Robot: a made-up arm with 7 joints.
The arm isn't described. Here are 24 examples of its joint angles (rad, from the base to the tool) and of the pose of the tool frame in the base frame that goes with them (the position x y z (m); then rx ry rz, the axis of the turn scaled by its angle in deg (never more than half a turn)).
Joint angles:
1: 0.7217 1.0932 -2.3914 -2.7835 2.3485 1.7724 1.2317
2: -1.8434 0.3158 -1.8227 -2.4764 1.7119 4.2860 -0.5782
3: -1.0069 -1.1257 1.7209 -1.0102 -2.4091 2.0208 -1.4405
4: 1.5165 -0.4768 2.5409 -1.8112 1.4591 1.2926 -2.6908
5: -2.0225 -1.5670 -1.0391 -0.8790 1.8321 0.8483 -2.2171
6: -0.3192 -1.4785 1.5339 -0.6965 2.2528 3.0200 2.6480
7: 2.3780 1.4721 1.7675 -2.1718 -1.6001 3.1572 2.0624
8: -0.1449 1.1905 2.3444 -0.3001 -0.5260 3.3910 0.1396
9: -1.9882 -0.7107 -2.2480 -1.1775 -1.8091 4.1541 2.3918
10: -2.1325 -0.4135 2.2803 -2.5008 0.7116 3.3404 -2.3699
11: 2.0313 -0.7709 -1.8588 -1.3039 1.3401 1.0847 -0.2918
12: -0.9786 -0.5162 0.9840 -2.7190 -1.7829 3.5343 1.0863
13: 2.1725 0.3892 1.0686 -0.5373 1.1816 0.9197 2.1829
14: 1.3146 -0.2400 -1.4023 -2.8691 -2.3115 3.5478 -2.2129
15: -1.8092 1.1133 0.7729 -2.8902 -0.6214 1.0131 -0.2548
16: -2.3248 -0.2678 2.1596 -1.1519 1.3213 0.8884 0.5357
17: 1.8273 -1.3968 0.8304 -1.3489 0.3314 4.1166 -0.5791
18: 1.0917 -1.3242 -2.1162 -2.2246 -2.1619 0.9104 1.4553
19: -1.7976 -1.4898 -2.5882 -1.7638 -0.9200 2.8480 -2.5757
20: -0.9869 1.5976 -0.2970 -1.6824 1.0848 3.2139 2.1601
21: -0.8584 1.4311 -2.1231 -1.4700 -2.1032 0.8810 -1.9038
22: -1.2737 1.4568 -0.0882 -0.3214 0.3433 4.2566 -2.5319
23: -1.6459 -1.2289 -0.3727 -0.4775 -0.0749 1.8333 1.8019
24: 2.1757 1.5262 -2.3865 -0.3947 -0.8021 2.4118 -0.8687
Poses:
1: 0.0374 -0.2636 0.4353 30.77 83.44 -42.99
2: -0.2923 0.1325 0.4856 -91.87 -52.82 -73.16
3: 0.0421 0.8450 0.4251 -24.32 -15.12 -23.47
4: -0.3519 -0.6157 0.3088 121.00 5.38 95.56
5: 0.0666 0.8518 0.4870 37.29 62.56 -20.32
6: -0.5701 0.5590 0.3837 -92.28 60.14 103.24
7: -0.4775 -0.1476 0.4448 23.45 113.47 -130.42
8: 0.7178 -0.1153 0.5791 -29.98 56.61 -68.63
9: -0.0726 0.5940 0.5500 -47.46 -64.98 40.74
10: 0.5026 0.0538 0.3240 81.99 115.66 6.81
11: 0.7180 -0.2071 0.5786 -54.37 -35.33 3.64
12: 0.2599 0.1679 0.3666 143.31 70.27 43.49
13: -0.4751 0.1673 0.9721 67.79 97.04 -51.63
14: 0.2088 0.0358 0.3302 -96.59 121.51 29.15
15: 0.1386 -0.0881 0.0059 -63.03 -46.95 90.18
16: 0.6324 0.1052 0.7681 -125.14 4.61 39.94
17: -0.0979 -0.6115 0.5751 44.52 32.91 -52.90
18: 0.2598 -0.4724 -0.0618 84.03 -66.08 -31.27
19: -0.2375 0.5835 -0.1641 125.19 -95.79 -11.37
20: 0.0715 -0.5494 -0.2444 -85.34 -140.22 23.38
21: 0.0052 -0.6942 0.6442 49.67 72.01 96.18
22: 0.1906 -0.7027 0.2276 39.98 9.93 -36.14
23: -0.0246 0.7874 0.7269 44.73 41.22 -164.23
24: -0.3851 0.8209 0.3234 -30.18 6.09 57.57
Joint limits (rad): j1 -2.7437..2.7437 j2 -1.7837..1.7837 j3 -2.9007..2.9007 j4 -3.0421..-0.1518 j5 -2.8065..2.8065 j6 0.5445..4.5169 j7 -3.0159..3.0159
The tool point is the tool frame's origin. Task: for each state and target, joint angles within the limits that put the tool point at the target. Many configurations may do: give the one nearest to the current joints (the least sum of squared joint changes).
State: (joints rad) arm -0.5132 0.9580 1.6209 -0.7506 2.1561 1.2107 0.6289
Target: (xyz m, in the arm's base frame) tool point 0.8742 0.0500 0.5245
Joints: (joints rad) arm -0.3627 1.2099 1.5143 -0.7161 2.1759 1.2758 0.6289
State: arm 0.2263 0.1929 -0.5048 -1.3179 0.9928 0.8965 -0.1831
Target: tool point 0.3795 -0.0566 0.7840
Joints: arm 0.2402 -0.3949 -0.3909 -1.6868 0.9143 0.6315 -0.1831
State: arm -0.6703 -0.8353 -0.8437 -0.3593 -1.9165 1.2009 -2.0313
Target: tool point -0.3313 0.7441 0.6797
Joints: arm -1.3525 -1.1977 -0.7908 -0.3917 -2.0366 1.4442 -2.0313
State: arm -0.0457 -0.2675 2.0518 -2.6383 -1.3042 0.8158 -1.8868
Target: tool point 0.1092 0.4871 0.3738
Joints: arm -0.2478 -0.1828 1.7185 -2.2996 -1.3653 0.6715 -1.8868
